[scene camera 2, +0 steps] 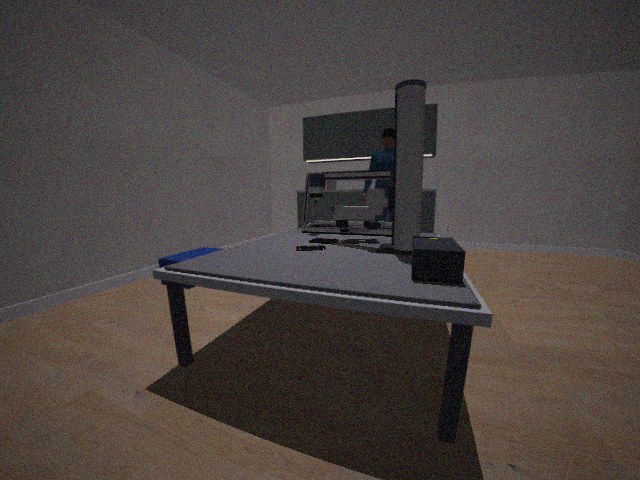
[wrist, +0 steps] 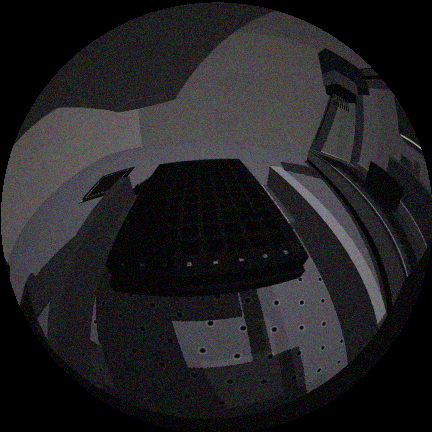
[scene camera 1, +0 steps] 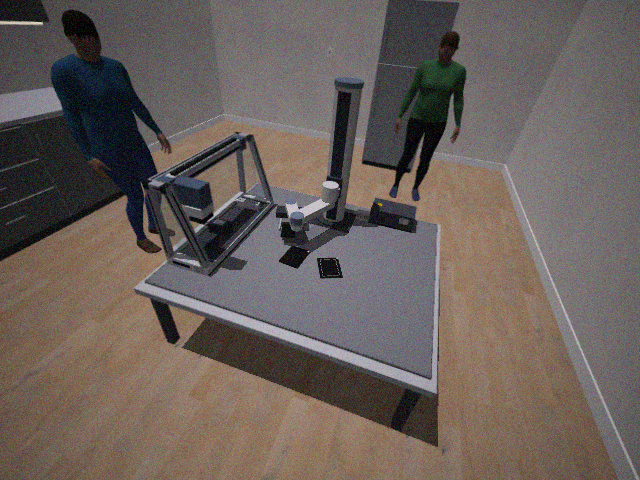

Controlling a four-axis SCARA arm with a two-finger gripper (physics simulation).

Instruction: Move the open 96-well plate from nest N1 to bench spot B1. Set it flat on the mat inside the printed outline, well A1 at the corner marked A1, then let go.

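Frame: origin at the arm's base, x ahead, y left, z up, level; metres.
Where they show: gripper, between the fingertips: (scene camera 2: 348, 229) (wrist: 198, 179) (scene camera 1: 288, 230); arm's base, origin of its link: (scene camera 2: 405, 251) (scene camera 1: 333, 218).
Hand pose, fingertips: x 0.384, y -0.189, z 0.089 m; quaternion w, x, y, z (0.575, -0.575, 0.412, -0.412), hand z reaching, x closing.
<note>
Things, the pixels of their centre, and the offset from my fingertips. "spot": a spot on its surface instead.
- dark 96-well plate, middle of its body: (wrist: 199, 195) (scene camera 1: 288, 230) dx -0.010, dy -0.003, dz -0.007 m
- dark panel with a pale printed outline, middle of its body: (wrist: 107, 181) (scene camera 1: 329, 267) (scene camera 2: 310, 248) dx +0.144, dy +0.323, dz -0.075 m
- plain dark square, a spot on its surface: (scene camera 1: 294, 256) spot: dx +0.145, dy +0.103, dz -0.064 m
- metal gantry frame, a spot on its surface: (scene camera 1: 185, 231) spot: dx +0.465, dy -0.341, dz +0.201 m
- blue-grey head, a spot on its surface: (scene camera 1: 193, 192) spot: dx +0.394, dy -0.308, dz +0.388 m
The dark 96-well plate (wrist: 205, 227) fills the middle of the wrist view, apparently level, with small pale marks along its near edge. My gripper (wrist: 198, 179) (scene camera 1: 294, 230) is shut on it, one finger along each side. They are above the bench mat, in front of the column; the height is hard to judge. A dark panel with a pale printed outline (scene camera 1: 329, 267) (scene camera 2: 310, 248) (wrist: 107, 185) lies on the mat, at the left in the wrist view and apart from the plate. A plain dark square (scene camera 1: 294, 256) lies beside it. The labels B1 and A1 are unreadable.
A metal gantry frame (scene camera 1: 185, 231) with a blue-grey head (scene camera 1: 193, 192) stands along the bench's left side. The arm's column (scene camera 1: 345, 155) (scene camera 2: 409, 165) stands at the back, beside a dark box (scene camera 1: 392, 214) (scene camera 2: 437, 259). People in blue (scene camera 1: 100, 98) and green (scene camera 1: 436, 87) stand beyond the bench.
</note>
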